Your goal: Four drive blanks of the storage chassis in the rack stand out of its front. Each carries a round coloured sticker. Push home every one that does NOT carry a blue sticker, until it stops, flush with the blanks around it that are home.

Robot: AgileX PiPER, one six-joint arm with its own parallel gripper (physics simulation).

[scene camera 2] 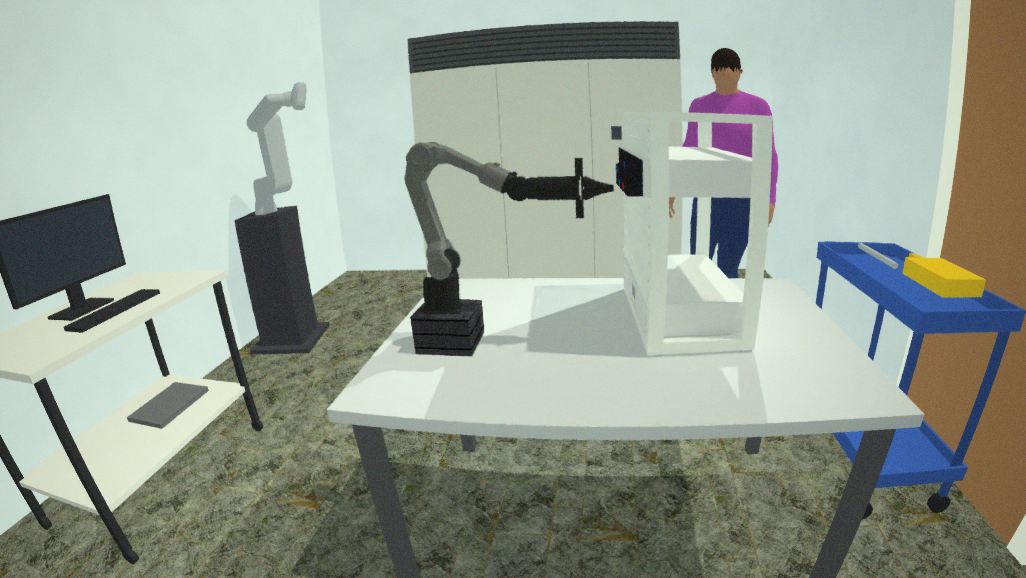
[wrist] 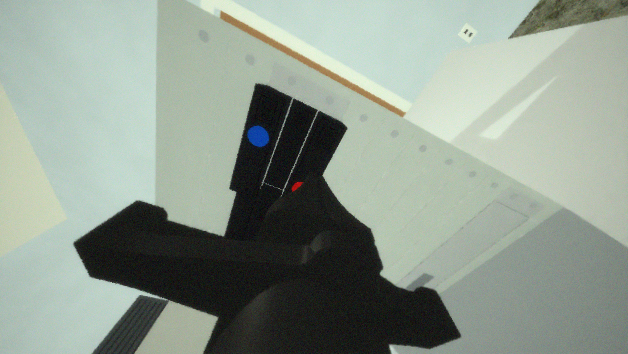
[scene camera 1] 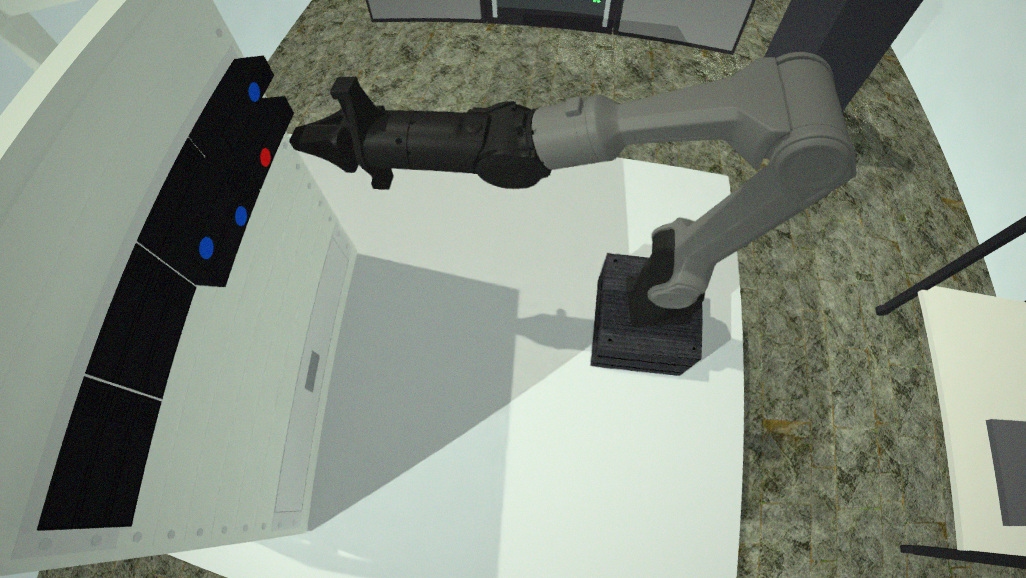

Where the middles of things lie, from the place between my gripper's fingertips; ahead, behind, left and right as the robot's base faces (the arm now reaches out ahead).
Scene:
Now: the white rack (scene camera 2: pixel 670 295) 22 cm ahead of my hand, 15 cm to the left of it and 11 cm below it.

